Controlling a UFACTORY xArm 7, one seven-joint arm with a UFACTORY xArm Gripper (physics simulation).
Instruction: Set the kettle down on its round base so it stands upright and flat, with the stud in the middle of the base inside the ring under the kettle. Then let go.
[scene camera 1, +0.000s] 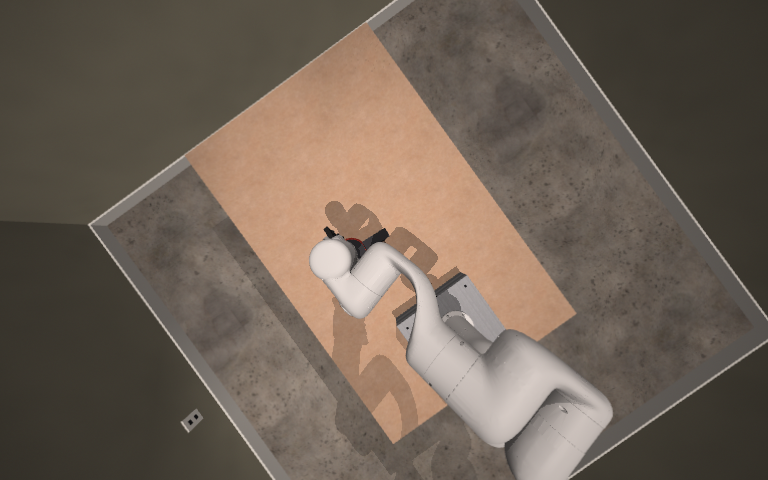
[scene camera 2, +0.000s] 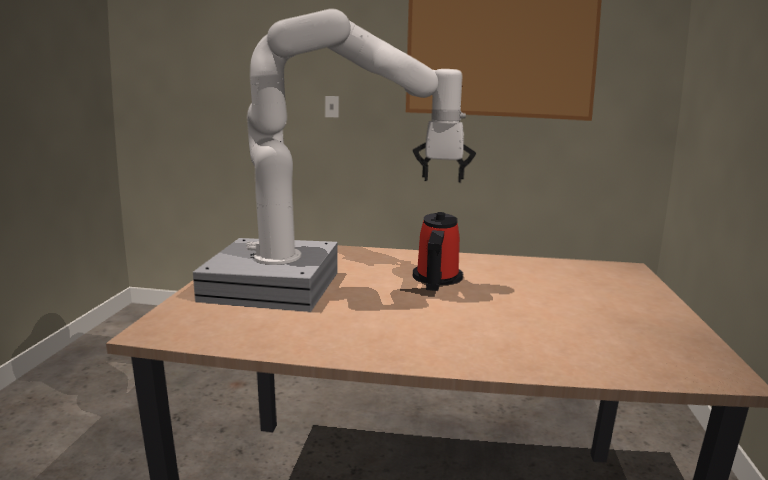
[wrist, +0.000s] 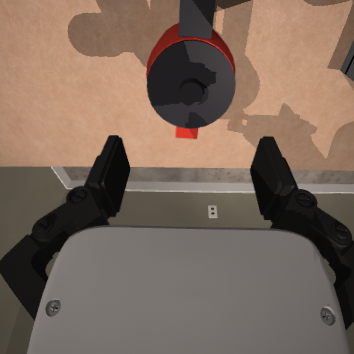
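Note:
The red kettle (scene camera 2: 449, 249) (wrist: 224, 46) with a black lid, a lid knob and a black handle stands upright on its round black base (scene camera 2: 455, 278) on the table. It looks flat and about centred on the base. The stud and the ring are hidden under the kettle. In scene camera 1 the arm covers most of the kettle. My gripper (scene camera 2: 442, 180) (wrist: 189, 151) is open and empty, with its fingers wide apart. It hangs above the kettle, clear of the lid knob, pointing down.
The arm stands on a grey block (scene camera 1: 481, 302) (scene camera 2: 254, 288) at one end of the wooden table (scene camera 1: 317, 141) (scene camera 2: 538, 339). The kettle's handle (scene camera 2: 433, 263) (wrist: 197, 17) sticks out to its side. A red spout (wrist: 186, 133) shows opposite the handle in the wrist view. Walls stand beyond the table.

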